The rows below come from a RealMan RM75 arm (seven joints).
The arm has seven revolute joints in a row. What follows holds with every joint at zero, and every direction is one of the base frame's.
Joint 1 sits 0.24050 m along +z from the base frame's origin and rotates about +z.
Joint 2 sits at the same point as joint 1 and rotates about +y.
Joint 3 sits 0.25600 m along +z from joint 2 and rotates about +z.
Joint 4 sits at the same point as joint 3 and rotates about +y.
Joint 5 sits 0.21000 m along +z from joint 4 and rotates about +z.
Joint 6 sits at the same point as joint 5 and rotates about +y.
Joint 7 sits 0.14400 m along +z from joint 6 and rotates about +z.
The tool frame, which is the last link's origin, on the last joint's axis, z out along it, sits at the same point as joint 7; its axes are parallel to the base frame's.
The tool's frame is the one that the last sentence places.
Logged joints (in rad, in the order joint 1, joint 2, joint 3, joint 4, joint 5, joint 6, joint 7), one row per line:
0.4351, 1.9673, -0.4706, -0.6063, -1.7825, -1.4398, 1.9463
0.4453, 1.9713, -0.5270, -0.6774, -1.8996, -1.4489, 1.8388
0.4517, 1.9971, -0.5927, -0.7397, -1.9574, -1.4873, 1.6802
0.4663, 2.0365, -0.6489, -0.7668, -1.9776, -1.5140, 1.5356
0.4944, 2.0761, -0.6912, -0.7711, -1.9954, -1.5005, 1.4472
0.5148, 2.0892, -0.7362, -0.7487, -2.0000, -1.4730, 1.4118
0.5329, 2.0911, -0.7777, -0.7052, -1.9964, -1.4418, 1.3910
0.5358, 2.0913, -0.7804, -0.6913, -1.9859, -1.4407, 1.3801
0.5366, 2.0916, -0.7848, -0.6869, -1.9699, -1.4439, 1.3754
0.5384, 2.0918, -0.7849, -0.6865, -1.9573, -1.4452, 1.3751
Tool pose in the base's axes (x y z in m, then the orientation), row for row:
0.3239, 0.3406, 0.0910, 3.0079, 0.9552, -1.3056
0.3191, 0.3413, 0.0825, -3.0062, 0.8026, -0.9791
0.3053, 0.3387, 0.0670, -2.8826, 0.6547, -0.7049
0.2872, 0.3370, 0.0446, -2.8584, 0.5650, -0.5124
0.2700, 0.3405, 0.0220, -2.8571, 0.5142, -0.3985
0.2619, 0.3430, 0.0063, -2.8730, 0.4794, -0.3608
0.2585, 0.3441, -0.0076, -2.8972, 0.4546, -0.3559
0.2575, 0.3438, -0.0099, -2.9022, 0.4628, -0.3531
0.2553, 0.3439, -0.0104, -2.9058, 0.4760, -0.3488
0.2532, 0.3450, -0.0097, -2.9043, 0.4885, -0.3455
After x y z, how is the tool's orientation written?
As angles about the fixed x, y, z axes (roll, pitch, yaw), in radians.
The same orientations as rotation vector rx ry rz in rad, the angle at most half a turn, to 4 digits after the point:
-1.9864, 1.4126, 1.1006
-2.1864, 1.2470, 0.8620
-2.3916, 1.0017, 0.7091
-2.5417, 0.7794, 0.6499
-2.6256, 0.6339, 0.6191
-2.6744, 0.5796, 0.5913
-2.7106, 0.5674, 0.5700
-2.7127, 0.5637, 0.5839
-2.7119, 0.5586, 0.6044
-2.7061, 0.5555, 0.6214

